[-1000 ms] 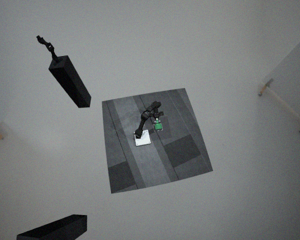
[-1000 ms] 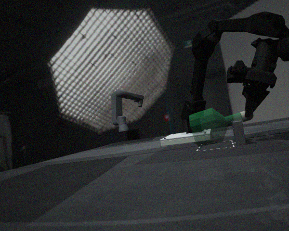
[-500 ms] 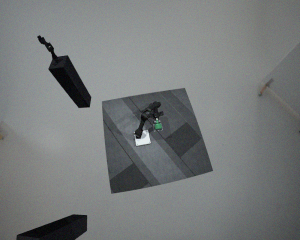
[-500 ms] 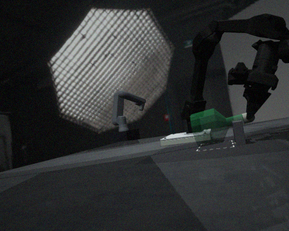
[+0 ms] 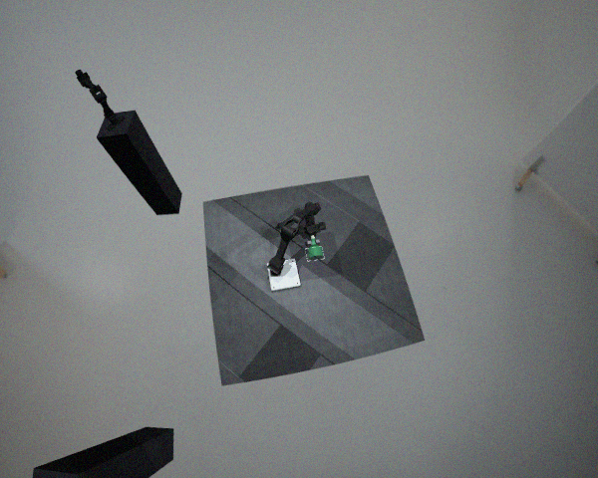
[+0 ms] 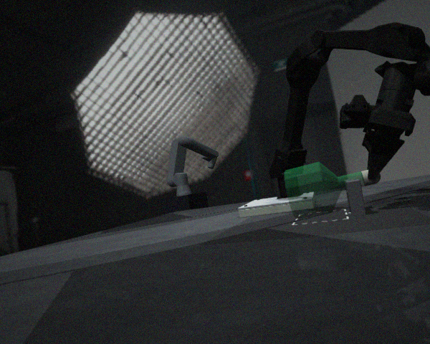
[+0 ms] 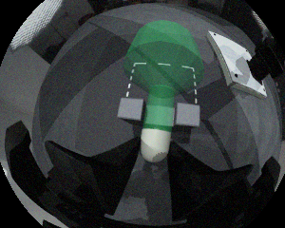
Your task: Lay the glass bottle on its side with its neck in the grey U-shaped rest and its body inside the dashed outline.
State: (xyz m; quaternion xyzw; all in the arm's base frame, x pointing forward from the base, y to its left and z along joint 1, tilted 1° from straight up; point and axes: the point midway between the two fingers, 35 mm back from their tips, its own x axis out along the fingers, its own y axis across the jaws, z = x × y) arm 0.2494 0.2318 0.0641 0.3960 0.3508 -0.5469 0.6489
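My gripper tip is now 5 cm to the left of the green glass bottle.
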